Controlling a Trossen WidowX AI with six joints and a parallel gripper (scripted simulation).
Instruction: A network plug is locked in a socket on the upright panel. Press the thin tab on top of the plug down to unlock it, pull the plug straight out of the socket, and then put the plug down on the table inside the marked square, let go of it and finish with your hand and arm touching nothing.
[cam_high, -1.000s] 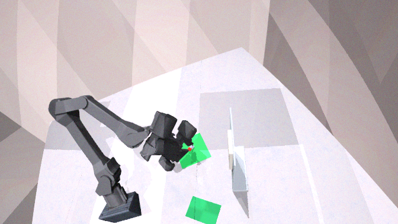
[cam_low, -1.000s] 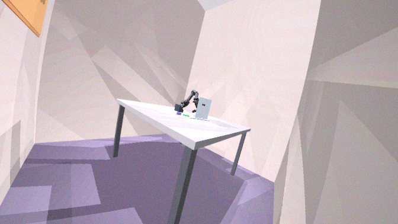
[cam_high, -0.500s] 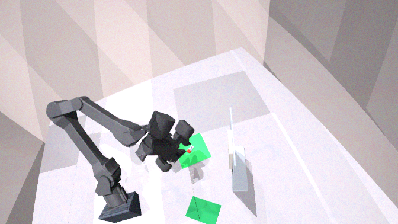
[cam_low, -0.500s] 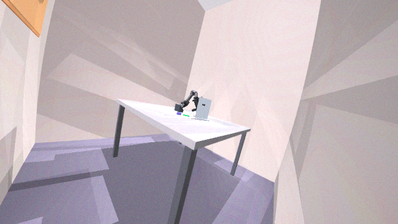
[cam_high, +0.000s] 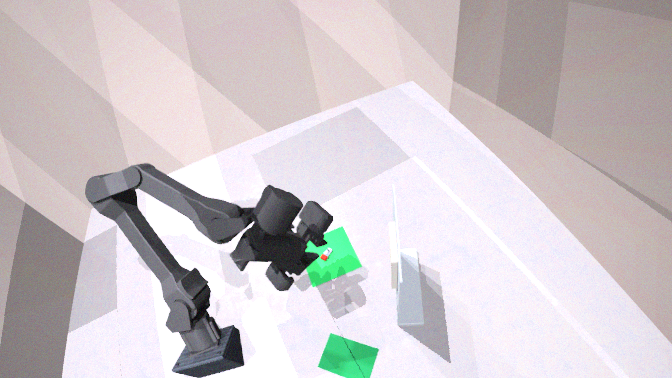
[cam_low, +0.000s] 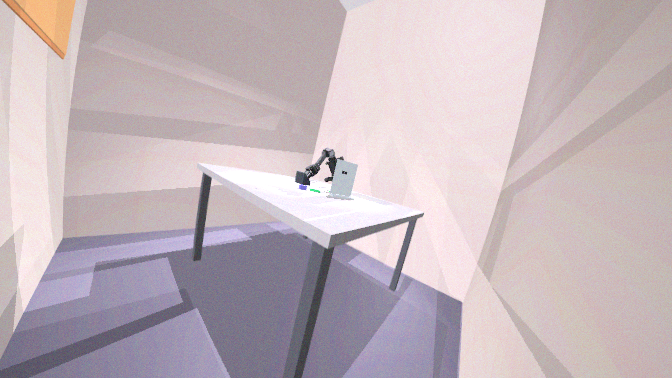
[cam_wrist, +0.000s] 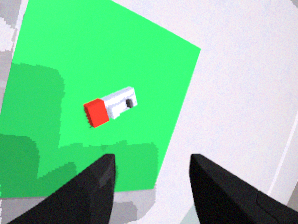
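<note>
Right now the network plug is 5 cm below my gripper tip, 1 cm to the left of it and 1 cm ahead of it. From my gripper tip the other things lie so: upright panel (15 cm to the right, 11 cm ahead, 5 cm above).
</note>
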